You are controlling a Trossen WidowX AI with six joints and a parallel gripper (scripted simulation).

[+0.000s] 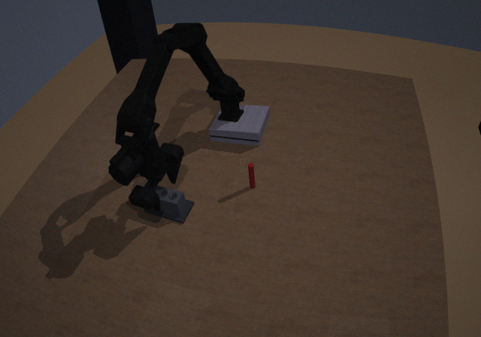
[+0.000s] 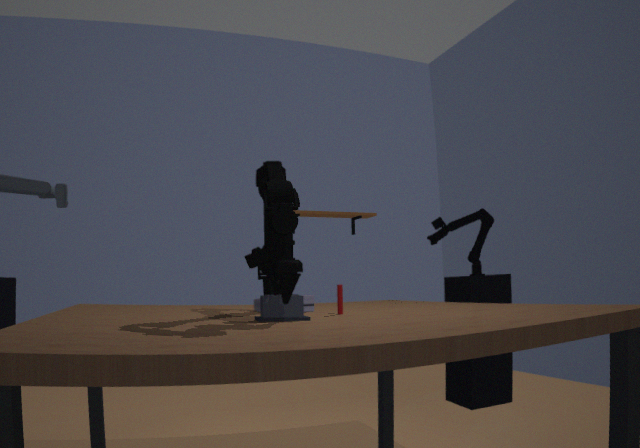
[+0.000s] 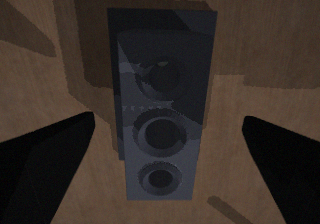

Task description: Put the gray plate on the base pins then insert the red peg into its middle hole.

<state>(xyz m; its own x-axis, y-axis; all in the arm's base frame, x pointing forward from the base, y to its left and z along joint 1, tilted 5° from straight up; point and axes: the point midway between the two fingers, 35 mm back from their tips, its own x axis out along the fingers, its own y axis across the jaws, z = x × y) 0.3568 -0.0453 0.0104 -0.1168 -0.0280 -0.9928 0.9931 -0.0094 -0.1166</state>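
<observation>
The gray plate is right at my gripper tip. Also, from my gripper tip: red peg 19 cm to the left, 13 cm behind; dark base 3 cm below.
</observation>
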